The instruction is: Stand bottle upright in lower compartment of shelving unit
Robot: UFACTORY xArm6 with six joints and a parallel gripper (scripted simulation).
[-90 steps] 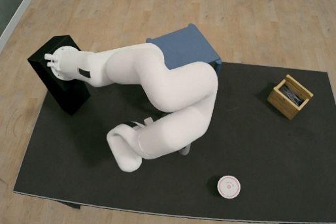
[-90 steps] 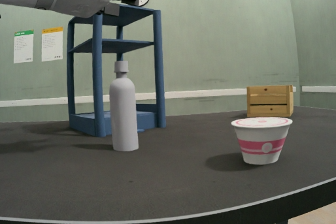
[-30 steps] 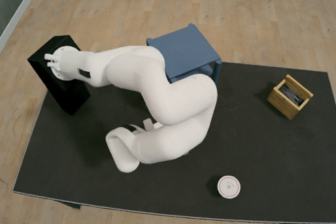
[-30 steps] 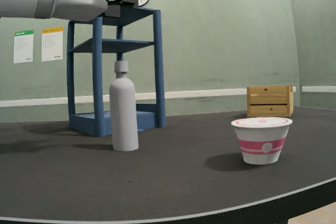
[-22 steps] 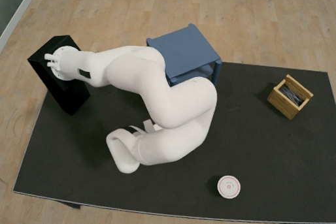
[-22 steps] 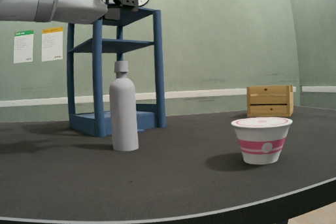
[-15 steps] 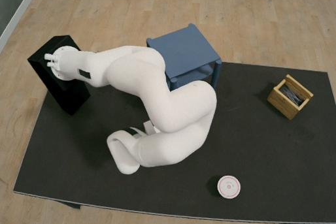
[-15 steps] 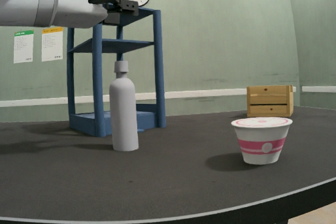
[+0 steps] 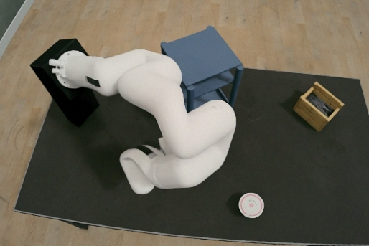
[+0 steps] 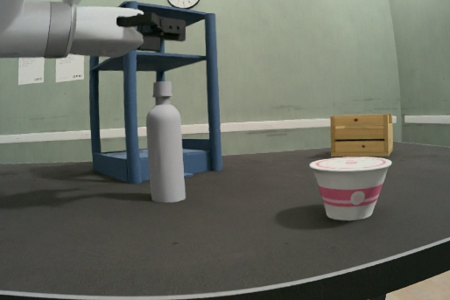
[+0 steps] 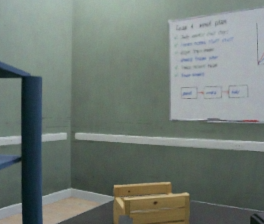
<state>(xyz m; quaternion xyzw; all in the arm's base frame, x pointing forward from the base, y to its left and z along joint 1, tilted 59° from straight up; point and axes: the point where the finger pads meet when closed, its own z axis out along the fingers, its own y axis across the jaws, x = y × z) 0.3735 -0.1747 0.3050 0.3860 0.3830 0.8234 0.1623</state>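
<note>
My hand is 130 mm above the bottle. Round my hand: pink cup (90 mm ahead, 250 mm to the right, 200 mm below); then shelving unit (110 mm ahead, 270 mm to the left, 60 mm below); then wooden crate (600 mm ahead, 190 mm below).
</note>
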